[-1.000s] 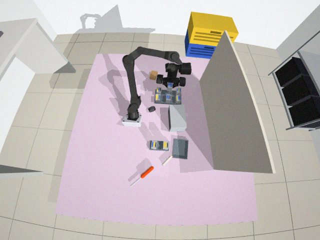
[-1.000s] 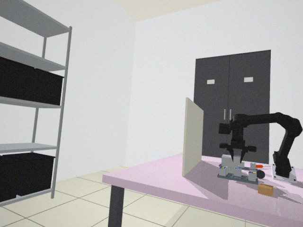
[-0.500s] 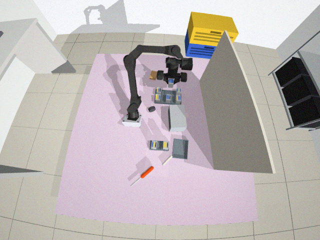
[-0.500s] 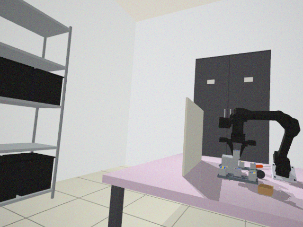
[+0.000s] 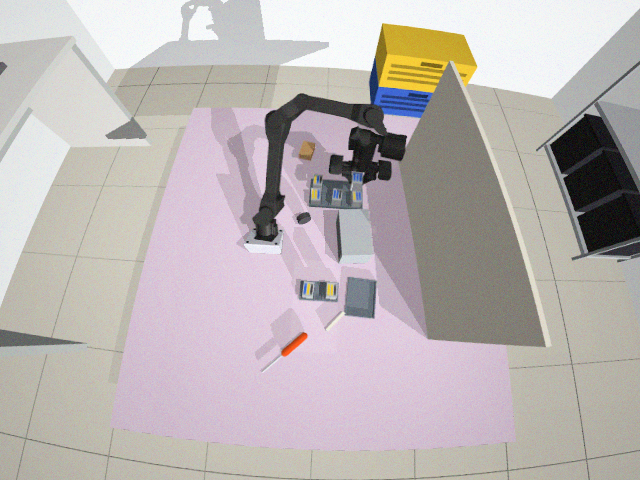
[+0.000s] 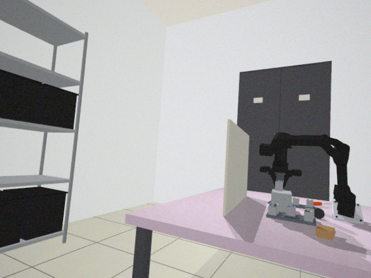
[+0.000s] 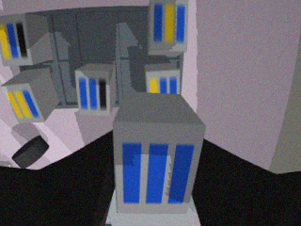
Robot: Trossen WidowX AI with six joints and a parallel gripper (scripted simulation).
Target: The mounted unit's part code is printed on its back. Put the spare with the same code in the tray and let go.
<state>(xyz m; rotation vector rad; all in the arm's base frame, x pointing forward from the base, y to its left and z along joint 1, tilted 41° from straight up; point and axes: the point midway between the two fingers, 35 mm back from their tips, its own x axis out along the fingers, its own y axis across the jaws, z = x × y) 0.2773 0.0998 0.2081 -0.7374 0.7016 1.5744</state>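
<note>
Now: gripper tip 35 cm to the left of the dark grey tray, 13 cm above it and 9 cm short of it. Round my gripper tip: grey mounted unit 15 cm to the right, 8 cm below, 2 cm ahead; then holder 35 cm to the right, 13 cm below, 5 cm behind; then beige panel 26 cm ahead, 10 cm to the right, 9 cm above.
</note>
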